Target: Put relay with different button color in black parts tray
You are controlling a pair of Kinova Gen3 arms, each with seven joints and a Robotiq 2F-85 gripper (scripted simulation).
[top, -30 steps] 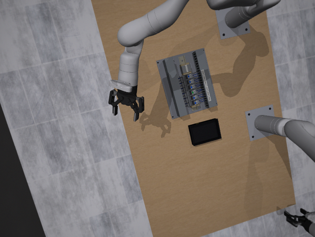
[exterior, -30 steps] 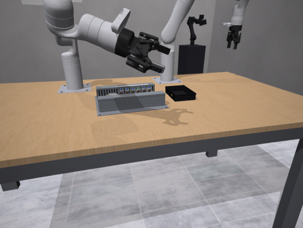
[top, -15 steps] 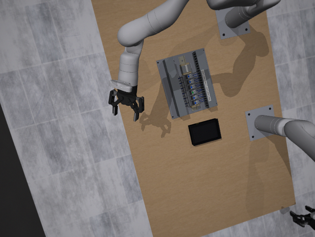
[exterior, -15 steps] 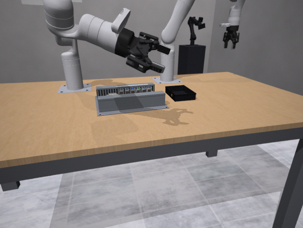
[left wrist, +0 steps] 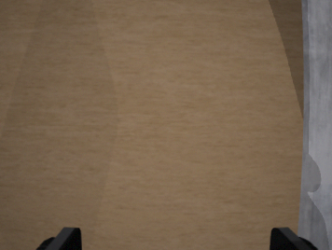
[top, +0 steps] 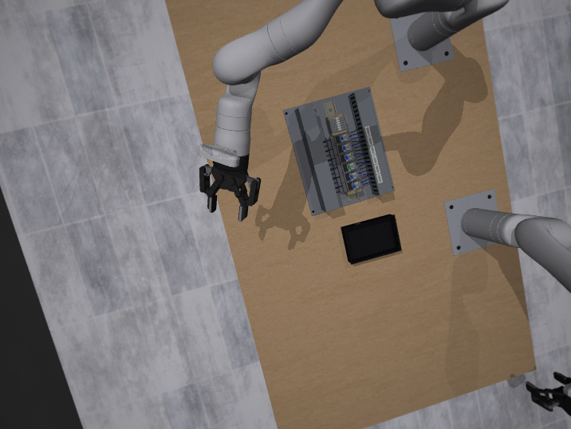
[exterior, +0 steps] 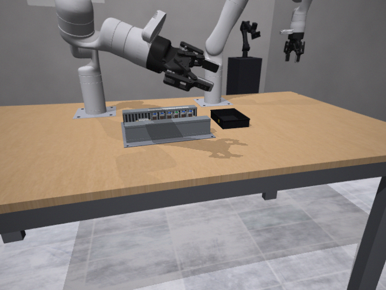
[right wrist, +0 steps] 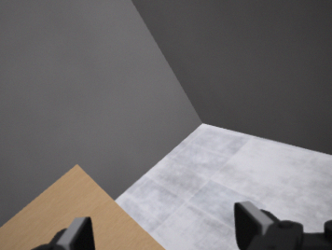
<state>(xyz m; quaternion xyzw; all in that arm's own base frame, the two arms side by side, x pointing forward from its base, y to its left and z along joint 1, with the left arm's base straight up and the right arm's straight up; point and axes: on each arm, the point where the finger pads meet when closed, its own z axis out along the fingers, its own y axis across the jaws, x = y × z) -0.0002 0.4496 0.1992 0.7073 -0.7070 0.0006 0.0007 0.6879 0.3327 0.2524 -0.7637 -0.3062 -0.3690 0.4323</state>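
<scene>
Right now my right hand is 370 mm past the green-button relay, 200 mm above it and 20 mm to the right of it. The rest, counted from my right hand: relay panel: 370 mm behind, 220 mm below, 20 mm to the right; black parts tray: 370 mm behind, 250 mm to the left, 240 mm below.
</scene>
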